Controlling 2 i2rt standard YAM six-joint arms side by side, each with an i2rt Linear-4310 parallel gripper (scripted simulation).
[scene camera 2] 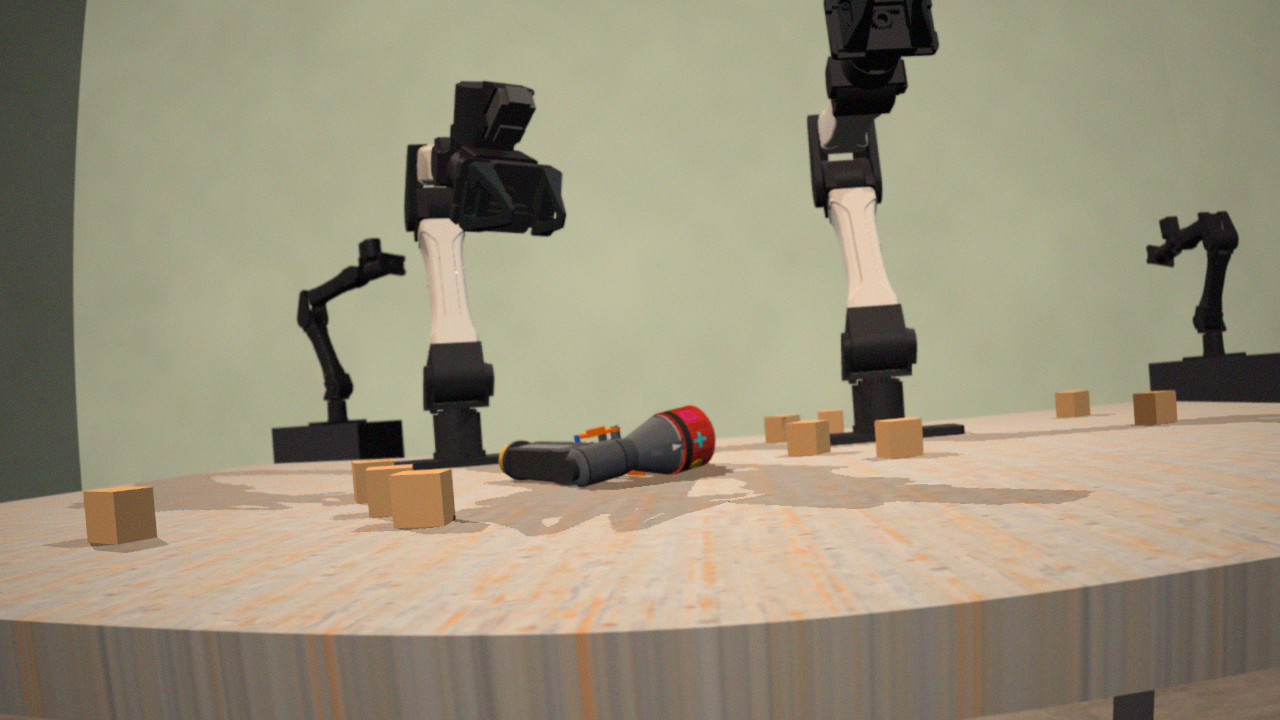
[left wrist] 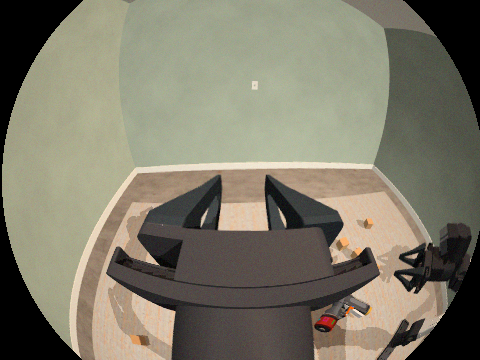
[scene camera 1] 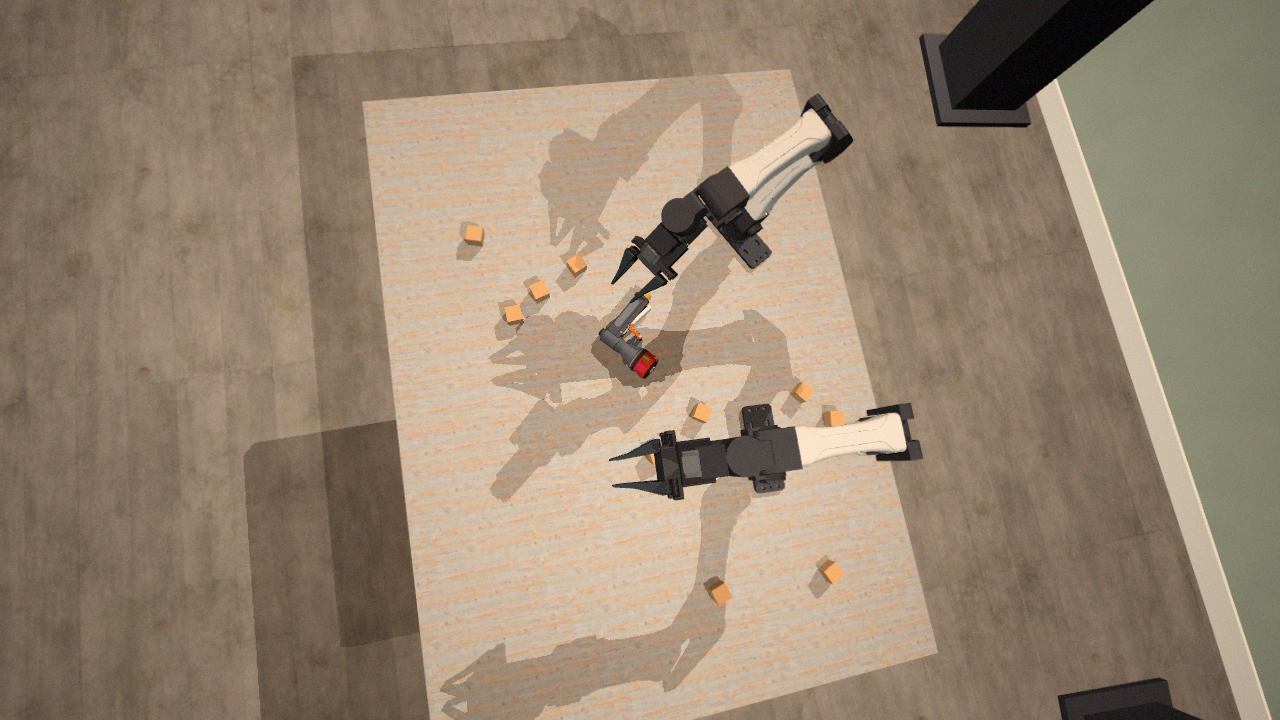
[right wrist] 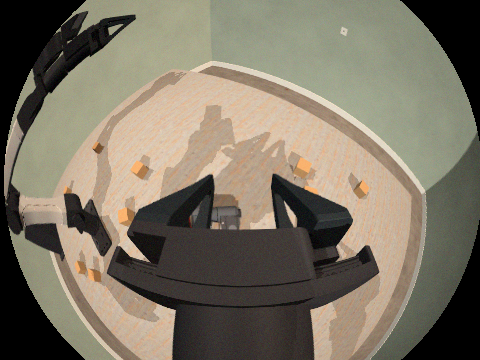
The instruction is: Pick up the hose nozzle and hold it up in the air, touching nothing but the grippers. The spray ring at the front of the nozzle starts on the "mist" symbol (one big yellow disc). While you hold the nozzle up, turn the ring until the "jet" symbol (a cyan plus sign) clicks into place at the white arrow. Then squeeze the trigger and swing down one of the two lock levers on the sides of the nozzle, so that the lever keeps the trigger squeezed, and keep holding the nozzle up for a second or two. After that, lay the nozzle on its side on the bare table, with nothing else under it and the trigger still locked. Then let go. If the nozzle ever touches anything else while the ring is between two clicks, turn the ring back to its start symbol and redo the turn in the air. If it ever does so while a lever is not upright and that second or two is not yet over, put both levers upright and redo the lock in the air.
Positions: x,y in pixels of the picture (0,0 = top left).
Labels:
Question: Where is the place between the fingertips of my right gripper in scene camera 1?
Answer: At 621,293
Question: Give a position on a cube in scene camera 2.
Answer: At 1072,403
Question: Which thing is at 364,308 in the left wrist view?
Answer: A grey hose nozzle.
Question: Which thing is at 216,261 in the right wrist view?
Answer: My right gripper.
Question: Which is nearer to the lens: the grey hose nozzle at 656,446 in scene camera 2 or the cube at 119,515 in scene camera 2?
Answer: The cube.

